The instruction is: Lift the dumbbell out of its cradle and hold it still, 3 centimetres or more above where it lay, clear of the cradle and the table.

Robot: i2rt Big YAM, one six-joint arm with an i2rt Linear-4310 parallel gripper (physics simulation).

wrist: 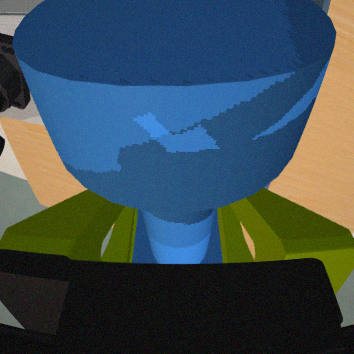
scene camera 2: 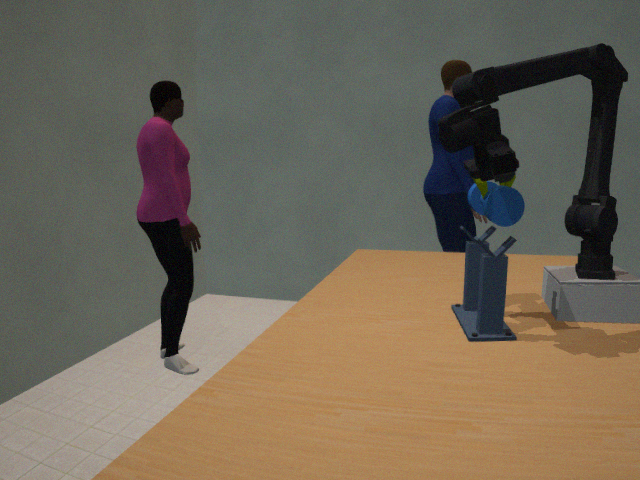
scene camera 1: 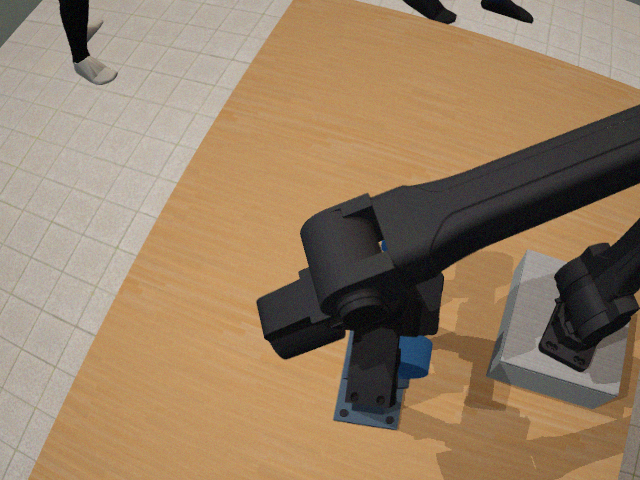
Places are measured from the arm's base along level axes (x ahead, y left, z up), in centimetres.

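Where they show: arm's base, link origin: point(wrist: 2, 66) point(scene camera 2: 594, 274) point(scene camera 1: 573, 330).
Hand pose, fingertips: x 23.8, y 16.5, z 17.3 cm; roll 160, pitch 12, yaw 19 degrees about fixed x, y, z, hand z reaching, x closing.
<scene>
Things, the pixels of their top centre, and the offset from my fingertips. Level surfaces: height alone.
- blue dumbbell, top centre: point(wrist: 155, 283) point(scene camera 1: 410, 280) point(scene camera 2: 494, 182) dx +0.5, dy -1.0, dz +4.7 cm
- grey-blue cradle, top centre: point(scene camera 1: 387, 315) point(scene camera 2: 486, 231) dx +1.9, dy +0.1, dz -5.8 cm
- wooden table, surface height: dz -26.5 cm
The blue dumbbell point(scene camera 1: 415, 356) point(scene camera 2: 505, 206) point(wrist: 175, 125) hangs from my gripper, above the cradle. My gripper point(scene camera 2: 494, 187) point(wrist: 177, 174) has yellow-green fingers shut on the dumbbell's handle, one finger on each side of it in the wrist view. The grey-blue cradle point(scene camera 1: 342, 408) point(scene camera 2: 492, 294) stands upright on the table, with two posts and V-shaped tops. In the scene camera 2 view a gap shows between the dumbbell's heads and the V tops. In the scene camera 1 view the arm hides the fingers and much of the cradle and the dumbbell.
The wooden table point(scene camera 1: 206, 310) point(scene camera 2: 330, 382) lies under the cradle. The arm's base stands on a grey block point(scene camera 1: 537, 315) point(scene camera 2: 594, 302), to the right of the cradle. A person in pink point(scene camera 2: 164, 170) stands beyond the table's left edge, and a person in blue point(scene camera 2: 442, 155) stands behind the arm.
</scene>
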